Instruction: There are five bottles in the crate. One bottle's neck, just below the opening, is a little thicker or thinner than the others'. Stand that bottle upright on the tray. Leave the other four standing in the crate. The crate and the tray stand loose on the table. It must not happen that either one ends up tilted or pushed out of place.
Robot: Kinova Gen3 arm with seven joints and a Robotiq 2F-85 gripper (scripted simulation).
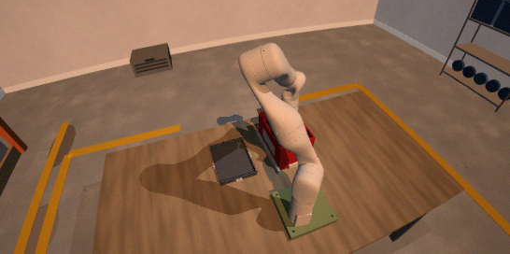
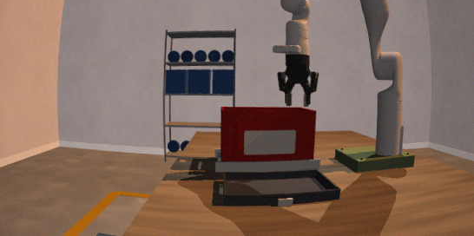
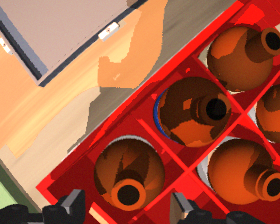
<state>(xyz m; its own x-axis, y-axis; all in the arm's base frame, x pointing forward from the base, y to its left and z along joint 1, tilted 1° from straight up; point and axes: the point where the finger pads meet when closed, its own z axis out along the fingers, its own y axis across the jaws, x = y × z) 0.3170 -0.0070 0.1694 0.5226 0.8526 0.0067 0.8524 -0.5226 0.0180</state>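
My gripper is now 12 cm above the red crate, 10 cm short of it and 2 cm to the left of it. Also, from my hand: dark tray: 27 cm to the left, 19 cm below, 4 cm ahead.
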